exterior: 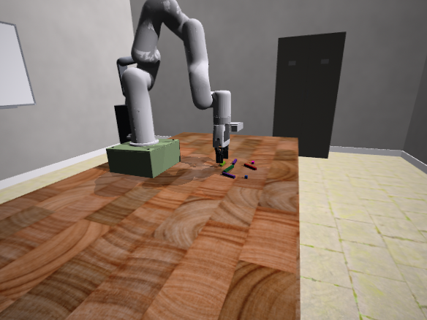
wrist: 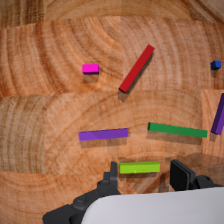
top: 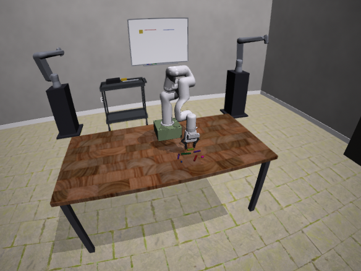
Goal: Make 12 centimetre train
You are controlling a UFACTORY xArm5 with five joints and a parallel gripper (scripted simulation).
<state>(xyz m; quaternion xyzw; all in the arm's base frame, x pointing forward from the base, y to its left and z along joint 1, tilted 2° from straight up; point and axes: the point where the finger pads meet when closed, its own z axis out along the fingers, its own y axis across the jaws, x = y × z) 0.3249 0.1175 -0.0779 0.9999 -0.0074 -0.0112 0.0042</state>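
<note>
My hand is 30 mm above the lime rod. From my hand the other things lie so: green rod (50 mm to the right, 50 mm ahead, 30 mm below); magenta rod (130 mm ahead, 60 mm to the left, 30 mm below); red rod (130 mm ahead, 30 mm below).
</note>
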